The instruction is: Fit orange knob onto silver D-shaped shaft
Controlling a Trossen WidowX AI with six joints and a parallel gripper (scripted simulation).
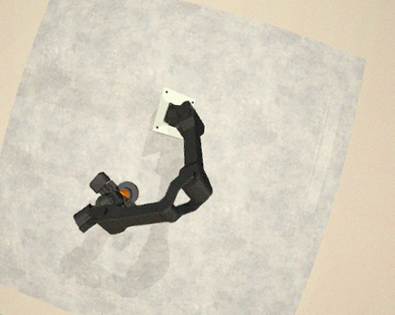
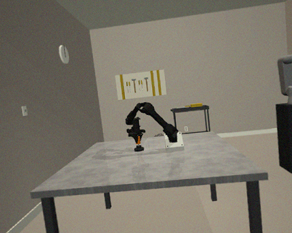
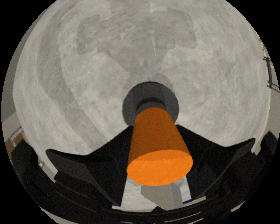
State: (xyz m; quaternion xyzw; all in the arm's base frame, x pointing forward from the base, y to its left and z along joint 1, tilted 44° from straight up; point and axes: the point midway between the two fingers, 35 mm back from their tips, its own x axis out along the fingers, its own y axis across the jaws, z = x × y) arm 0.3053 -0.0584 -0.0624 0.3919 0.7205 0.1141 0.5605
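The round dark pedestal is 4 cm below my gripper tip. Also, from my gripper tip: orange knob 3 cm above.
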